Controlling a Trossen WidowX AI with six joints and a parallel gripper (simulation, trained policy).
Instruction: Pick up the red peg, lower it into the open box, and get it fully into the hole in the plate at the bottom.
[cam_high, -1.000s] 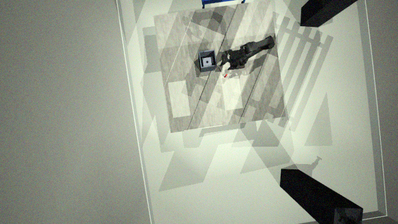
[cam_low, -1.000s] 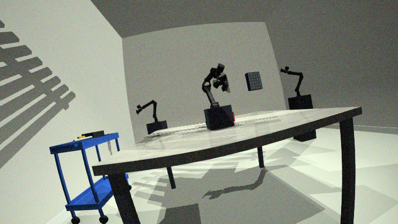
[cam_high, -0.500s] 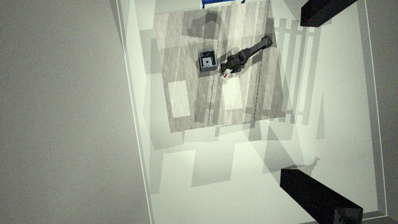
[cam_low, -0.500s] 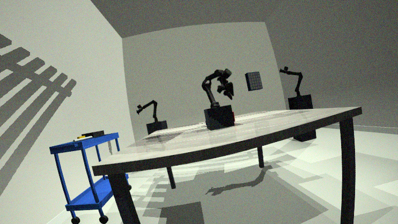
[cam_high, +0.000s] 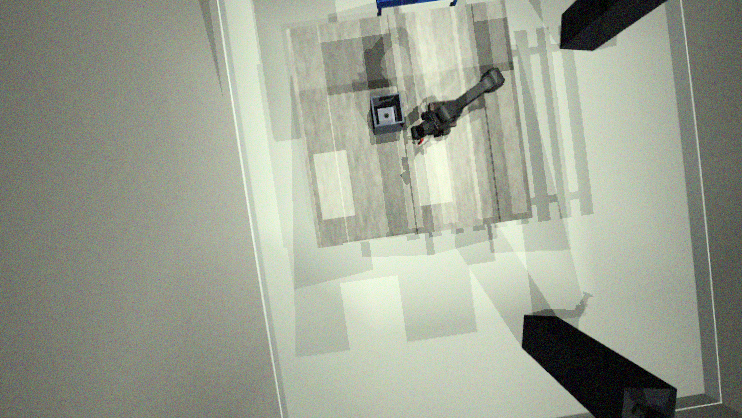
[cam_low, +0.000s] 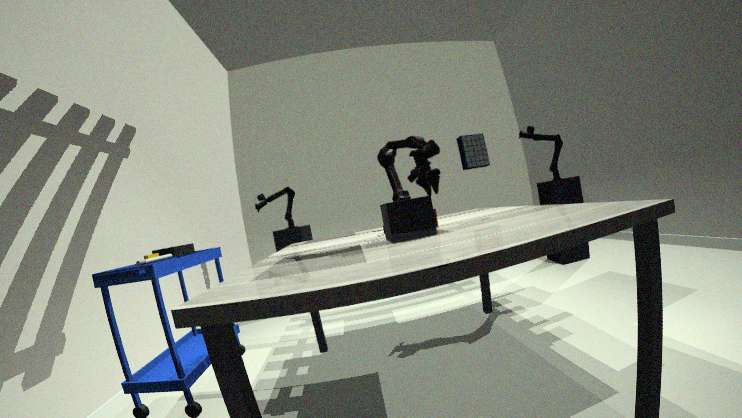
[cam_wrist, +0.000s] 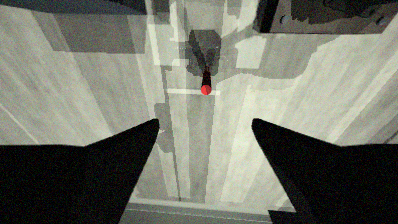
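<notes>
The red peg is 1 cm to the right of my gripper tip and 10 cm below it. Also, from my gripper tip: grey plate (21 cm ahead, 14 cm to the right, 9 cm below).
</notes>
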